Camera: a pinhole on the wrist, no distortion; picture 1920 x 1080 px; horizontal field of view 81.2 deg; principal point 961.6 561.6 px. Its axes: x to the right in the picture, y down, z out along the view. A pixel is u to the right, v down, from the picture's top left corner.
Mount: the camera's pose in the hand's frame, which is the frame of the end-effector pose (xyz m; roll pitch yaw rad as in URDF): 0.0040 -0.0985 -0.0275 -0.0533 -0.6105 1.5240
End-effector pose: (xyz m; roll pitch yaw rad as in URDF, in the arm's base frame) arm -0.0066 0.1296 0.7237 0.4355 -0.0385 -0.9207
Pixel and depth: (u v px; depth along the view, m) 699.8 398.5 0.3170
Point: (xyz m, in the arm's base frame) -0.3061 -0.1240 0.7533
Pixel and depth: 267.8 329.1 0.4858
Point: -0.4939 -0.3127 0.6434
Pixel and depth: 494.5 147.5 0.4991
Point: -0.4221 -0.3617 0.7342
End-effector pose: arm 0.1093 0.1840 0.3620 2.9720 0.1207 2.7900
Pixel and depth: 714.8 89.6 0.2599
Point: -0.0447 -0.0481 0.1469
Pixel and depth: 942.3 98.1 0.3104
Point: -0.0443 -0.0225 0.0765
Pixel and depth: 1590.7 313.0 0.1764
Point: 0.0698 0.1031 0.1662
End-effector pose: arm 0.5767 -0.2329 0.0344 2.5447 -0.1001 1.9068
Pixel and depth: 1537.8 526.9 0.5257
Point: 0.7195 -0.1357 -0.5256
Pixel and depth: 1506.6 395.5 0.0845
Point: 0.5150 -0.2300 -0.0823
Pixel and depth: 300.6 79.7 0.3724
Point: 0.2133 -0.1839 -0.3644
